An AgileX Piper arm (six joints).
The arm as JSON. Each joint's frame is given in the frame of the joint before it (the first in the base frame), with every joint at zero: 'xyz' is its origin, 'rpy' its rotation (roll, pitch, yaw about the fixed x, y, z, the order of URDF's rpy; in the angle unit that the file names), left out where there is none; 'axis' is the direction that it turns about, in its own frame. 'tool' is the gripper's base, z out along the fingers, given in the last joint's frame.
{
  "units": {
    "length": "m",
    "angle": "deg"
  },
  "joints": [
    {
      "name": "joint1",
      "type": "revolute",
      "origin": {
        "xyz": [
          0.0,
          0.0,
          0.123
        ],
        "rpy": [
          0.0,
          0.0,
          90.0
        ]
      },
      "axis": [
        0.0,
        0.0,
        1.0
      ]
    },
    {
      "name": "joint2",
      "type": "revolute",
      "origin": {
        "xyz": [
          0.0,
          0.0,
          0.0
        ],
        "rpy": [
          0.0,
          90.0,
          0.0
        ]
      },
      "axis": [
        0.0,
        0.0,
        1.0
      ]
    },
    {
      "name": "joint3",
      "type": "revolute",
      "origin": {
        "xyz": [
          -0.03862,
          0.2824,
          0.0
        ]
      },
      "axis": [
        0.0,
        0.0,
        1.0
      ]
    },
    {
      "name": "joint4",
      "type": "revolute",
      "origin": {
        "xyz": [
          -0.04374,
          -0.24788,
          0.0
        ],
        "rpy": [
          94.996,
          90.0,
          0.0
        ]
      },
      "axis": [
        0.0,
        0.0,
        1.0
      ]
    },
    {
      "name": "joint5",
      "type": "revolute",
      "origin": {
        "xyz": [
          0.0,
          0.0,
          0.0
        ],
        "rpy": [
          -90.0,
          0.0,
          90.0
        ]
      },
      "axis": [
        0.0,
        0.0,
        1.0
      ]
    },
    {
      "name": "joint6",
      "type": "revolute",
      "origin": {
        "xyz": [
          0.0,
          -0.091,
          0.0
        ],
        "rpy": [
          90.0,
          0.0,
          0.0
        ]
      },
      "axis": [
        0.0,
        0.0,
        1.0
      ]
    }
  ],
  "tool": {
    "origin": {
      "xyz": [
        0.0,
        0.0,
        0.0
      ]
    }
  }
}
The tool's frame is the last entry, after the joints.
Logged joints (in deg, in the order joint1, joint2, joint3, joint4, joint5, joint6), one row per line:
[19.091 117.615 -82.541 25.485 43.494 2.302]
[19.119 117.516 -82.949 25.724 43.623 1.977]
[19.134 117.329 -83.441 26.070 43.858 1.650]
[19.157 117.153 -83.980 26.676 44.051 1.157]
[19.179 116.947 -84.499 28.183 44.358 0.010]
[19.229 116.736 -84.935 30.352 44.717 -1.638]
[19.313 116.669 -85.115 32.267 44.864 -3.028]
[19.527 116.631 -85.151 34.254 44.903 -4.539]
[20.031 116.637 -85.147 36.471 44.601 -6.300]
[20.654 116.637 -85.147 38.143 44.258 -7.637]
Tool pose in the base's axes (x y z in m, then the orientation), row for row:
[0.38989 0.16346 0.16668 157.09 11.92 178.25]
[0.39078 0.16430 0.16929 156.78 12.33 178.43]
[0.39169 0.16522 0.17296 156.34 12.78 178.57]
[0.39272 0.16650 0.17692 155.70 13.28 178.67]
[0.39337 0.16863 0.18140 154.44 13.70 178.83]
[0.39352 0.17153 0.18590 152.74 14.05 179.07]
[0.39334 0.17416 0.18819 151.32 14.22 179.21]
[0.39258 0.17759 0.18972 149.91 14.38 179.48]
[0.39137 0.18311 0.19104 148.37 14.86 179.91]
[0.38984 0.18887 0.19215 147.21 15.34 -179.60]
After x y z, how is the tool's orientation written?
As angles about the fixed x, y, z axes (roll, pitch, yaw), in degrees.
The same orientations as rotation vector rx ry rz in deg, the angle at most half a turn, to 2 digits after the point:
[-0.97 164.68 33.10]
[-1.39 164.22 33.49]
[-1.80 163.69 34.05]
[-2.19 163.04 34.87]
[-2.76 162.28 36.60]
[-3.51 161.45 38.98]
[-4.02 160.85 40.97]
[-4.71 160.25 42.98]
[-5.76 159.32 45.11]
[-6.84 158.52 46.72]

